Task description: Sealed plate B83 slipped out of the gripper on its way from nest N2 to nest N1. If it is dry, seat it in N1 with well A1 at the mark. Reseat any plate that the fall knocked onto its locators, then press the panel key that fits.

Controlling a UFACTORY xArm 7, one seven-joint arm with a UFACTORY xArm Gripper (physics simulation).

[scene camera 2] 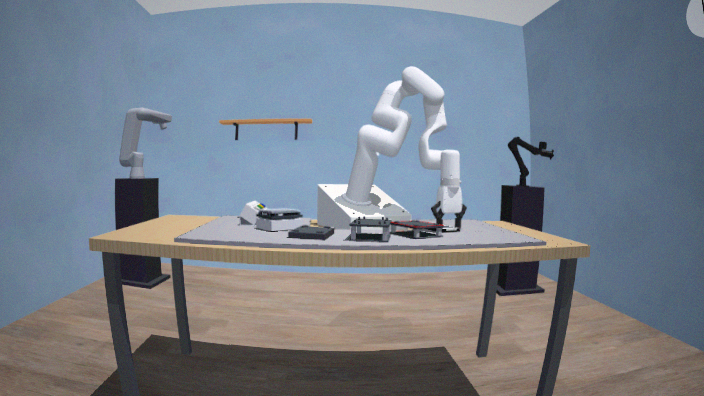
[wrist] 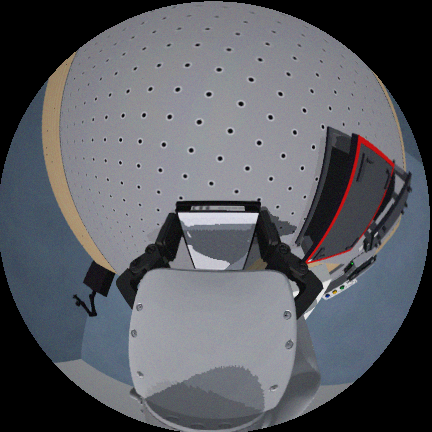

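Pixels of known places: gripper, fingertip midpoint: (scene camera 2: 448,229) (wrist: 217,221); arm's base, link origin: (scene camera 2: 356,199).
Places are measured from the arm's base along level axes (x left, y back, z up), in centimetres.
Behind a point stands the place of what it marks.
A sealed plate (wrist: 217,238) {z -8.7, x 34.1, y -18.9 cm} with a shiny foil top and a dark labelled rim lies flat on the grey perforated board (wrist: 201,100) {z -10.1, x 40.5, y -30.8 cm} (scene camera 2: 492,236) {z -9.9, x 48.7, y -36.6 cm}. My gripper (wrist: 217,221) {z -9.2, x 35.0, y -20.9 cm} (scene camera 2: 449,218) {z -9.2, x 35.0, y -20.9 cm} is open, low over the board at its right part, with one finger on each side of the plate and not closed on it. The foil shows only reflections; I see no drops on it. A dark plate with a red edge (wrist: 354,201) {z -6.1, x 24.9, y -31.4 cm} (scene camera 2: 417,225) {z -6.3, x 20.9, y -35.1 cm} rests on a low nest just left of my gripper in the scene view. I cannot tell whether it sits flat.
A raised nest on posts (scene camera 2: 370,227) stands left of the red-edged plate. Further left are a flat dark tray (scene camera 2: 310,232) {z -8.0, x -13.8, y -45.7 cm}, a white unit carrying a plate (scene camera 2: 278,220) {z -6.2, x -26.7, y -31.5 cm}, and a small panel with coloured keys (scene camera 2: 254,209) {z -3.7, x -38.6, y -18.8 cm} (wrist: 336,290) {z -3.2, x -39.0, y -6.1 cm}. The arm's white base (scene camera 2: 344,204) {z -1.7, x -4.6, y -7.8 cm} stands behind.
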